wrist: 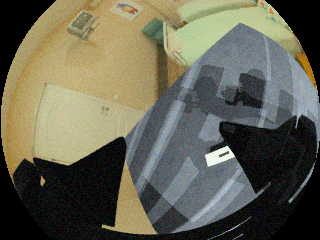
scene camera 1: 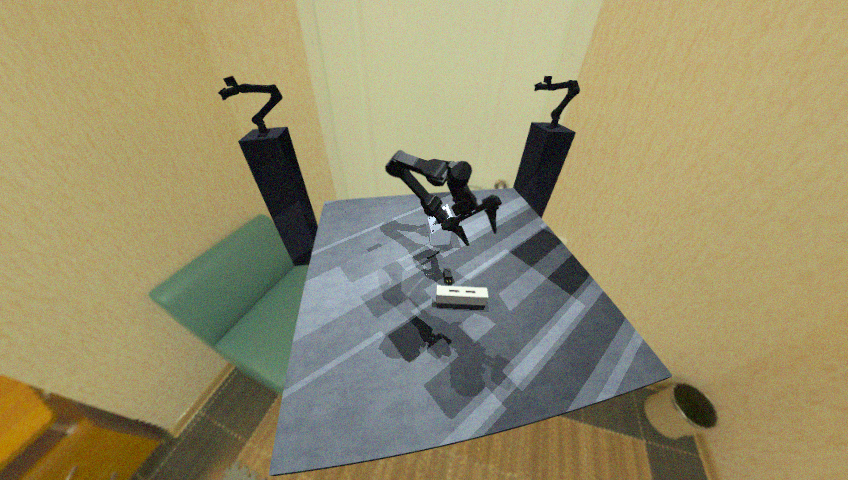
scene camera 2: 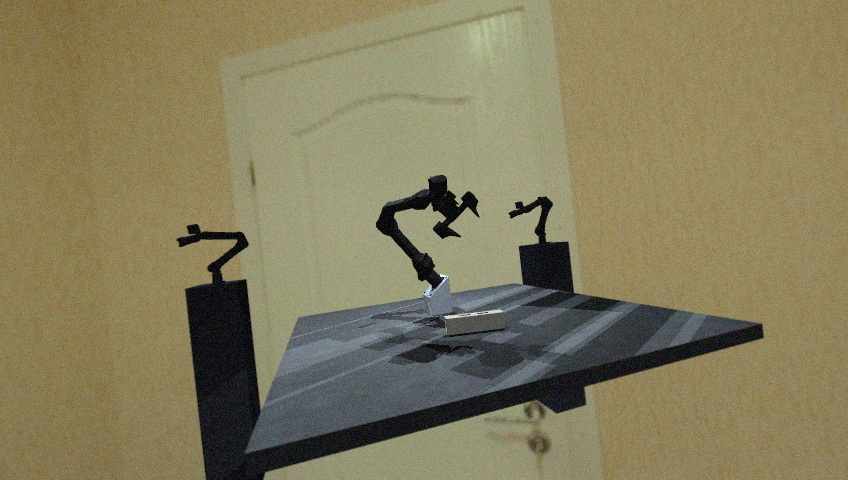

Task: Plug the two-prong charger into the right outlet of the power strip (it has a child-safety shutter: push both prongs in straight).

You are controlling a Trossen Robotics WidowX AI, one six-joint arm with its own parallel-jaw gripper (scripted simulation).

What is the gripper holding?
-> Nothing.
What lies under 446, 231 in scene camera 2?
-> The gripper.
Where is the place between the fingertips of the gripper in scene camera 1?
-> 481, 239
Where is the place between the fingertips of the gripper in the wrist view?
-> At 175, 134
